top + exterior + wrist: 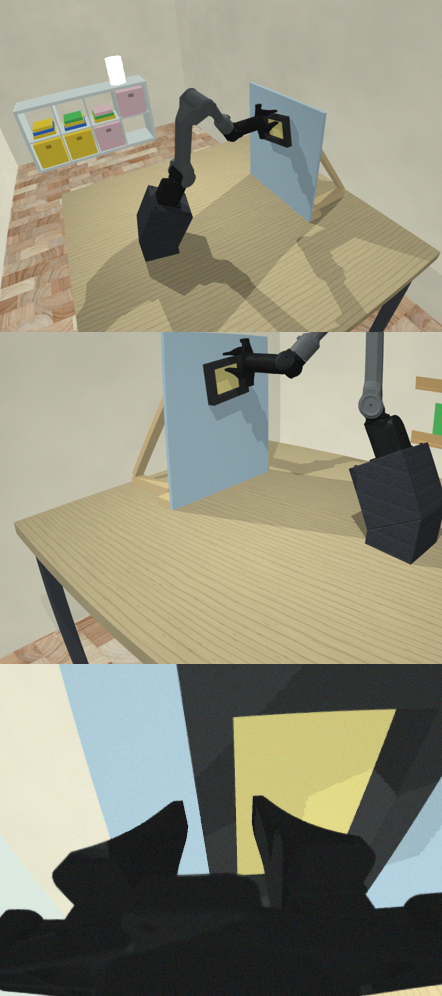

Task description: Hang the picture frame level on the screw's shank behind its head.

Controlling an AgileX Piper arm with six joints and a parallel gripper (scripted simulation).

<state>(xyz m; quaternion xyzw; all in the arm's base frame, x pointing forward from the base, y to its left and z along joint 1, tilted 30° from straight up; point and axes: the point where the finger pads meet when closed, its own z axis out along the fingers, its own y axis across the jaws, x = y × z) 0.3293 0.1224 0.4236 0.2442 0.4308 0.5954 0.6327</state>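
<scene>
Now: hand 1 cm short of the black picture frame and 6 cm above it. From my hand the other things lie so: blue wall board (3 cm ahead, 16 cm below).
</scene>
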